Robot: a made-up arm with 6 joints.
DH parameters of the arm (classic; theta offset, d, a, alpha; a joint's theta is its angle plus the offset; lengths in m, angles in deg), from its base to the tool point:
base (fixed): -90 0.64 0.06 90
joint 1: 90 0.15 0.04 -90
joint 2: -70.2 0 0.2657 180
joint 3: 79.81 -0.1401 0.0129 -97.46
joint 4: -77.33 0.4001 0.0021 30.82
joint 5: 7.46 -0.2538 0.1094 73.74
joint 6: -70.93 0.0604 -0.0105 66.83
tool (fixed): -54.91 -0.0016 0 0
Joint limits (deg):
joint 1: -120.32..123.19
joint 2: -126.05..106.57
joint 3: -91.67..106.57
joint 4: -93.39..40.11
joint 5: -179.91..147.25
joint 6: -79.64..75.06
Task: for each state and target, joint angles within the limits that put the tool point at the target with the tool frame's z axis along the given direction. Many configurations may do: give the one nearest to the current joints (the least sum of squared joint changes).
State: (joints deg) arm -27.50 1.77 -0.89 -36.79 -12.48 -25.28
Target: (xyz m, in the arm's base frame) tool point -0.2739 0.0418 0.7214 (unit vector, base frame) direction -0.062 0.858 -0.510
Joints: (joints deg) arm -12.25 3.65 0.63 -38.52 -53.80 -26.66
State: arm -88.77 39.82 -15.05 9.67 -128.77 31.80
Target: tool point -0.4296 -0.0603 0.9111 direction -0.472 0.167 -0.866
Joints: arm -77.75 42.43 -13.98 -19.46 -176.01 -3.78
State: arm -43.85 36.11 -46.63 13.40 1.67 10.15
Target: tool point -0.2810 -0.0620 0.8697 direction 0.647 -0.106 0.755
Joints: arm -34.07 72.61 -8.81 24.56 -29.76 47.73
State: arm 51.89 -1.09 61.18 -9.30 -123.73 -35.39
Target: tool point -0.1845 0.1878 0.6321 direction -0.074 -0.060 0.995
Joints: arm 39.33 -33.35 77.00 -46.29 -170.28 -37.91
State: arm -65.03 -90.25 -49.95 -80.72 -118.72 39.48
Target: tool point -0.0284 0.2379 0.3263 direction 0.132 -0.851 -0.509
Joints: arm -31.14 -98.56 -80.90 -83.65 -160.26 22.92
